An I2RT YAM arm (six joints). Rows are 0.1 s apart.
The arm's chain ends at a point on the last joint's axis. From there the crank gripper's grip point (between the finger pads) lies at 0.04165 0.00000 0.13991 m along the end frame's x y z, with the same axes.
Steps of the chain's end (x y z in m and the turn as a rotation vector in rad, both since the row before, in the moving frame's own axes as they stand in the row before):
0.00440 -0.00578 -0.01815 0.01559 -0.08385 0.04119
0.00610 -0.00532 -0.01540 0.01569 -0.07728 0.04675
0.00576 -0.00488 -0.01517 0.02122 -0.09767 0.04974
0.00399 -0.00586 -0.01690 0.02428 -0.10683 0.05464
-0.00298 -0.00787 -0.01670 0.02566 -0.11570 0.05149
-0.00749 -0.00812 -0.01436 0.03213 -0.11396 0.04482
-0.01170 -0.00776 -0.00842 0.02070 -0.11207 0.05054
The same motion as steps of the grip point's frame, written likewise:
-0.00745 -0.00651 -0.01516 0.01559 -0.08385 0.04119
-0.00482 -0.00585 -0.01261 0.01569 -0.07728 0.04675
-0.00805 -0.00616 -0.01179 0.02122 -0.09767 0.04974
-0.01113 -0.00744 -0.01327 0.02428 -0.10683 0.05464
-0.01936 -0.00979 -0.01285 0.02566 -0.11570 0.05149
-0.02360 -0.01117 -0.01058 0.03213 -0.11396 0.04482
-0.02758 -0.00899 -0.00465 0.02070 -0.11207 0.05054

